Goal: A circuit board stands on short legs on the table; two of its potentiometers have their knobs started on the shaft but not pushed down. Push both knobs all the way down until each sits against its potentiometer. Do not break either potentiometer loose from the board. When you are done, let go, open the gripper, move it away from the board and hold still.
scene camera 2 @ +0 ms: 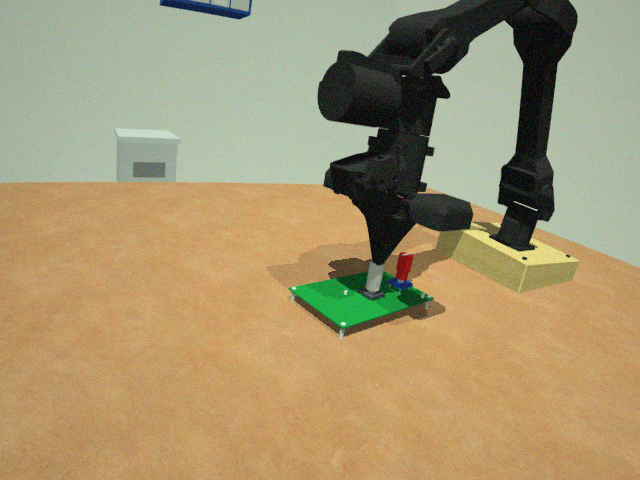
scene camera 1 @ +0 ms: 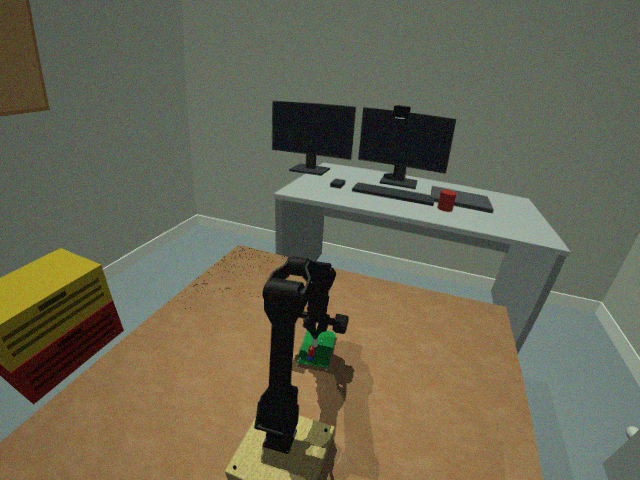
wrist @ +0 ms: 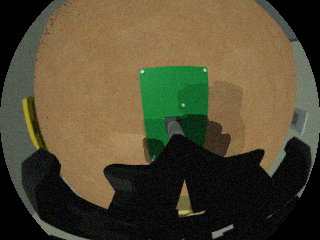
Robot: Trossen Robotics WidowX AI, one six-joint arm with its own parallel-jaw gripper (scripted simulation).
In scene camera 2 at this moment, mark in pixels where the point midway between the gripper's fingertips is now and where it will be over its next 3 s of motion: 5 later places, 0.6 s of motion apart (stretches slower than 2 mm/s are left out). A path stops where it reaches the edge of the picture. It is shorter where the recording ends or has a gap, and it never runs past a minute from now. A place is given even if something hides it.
My gripper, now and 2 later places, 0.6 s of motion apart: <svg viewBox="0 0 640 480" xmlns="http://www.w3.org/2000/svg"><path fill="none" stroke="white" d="M377 264L379 260L429 230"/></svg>
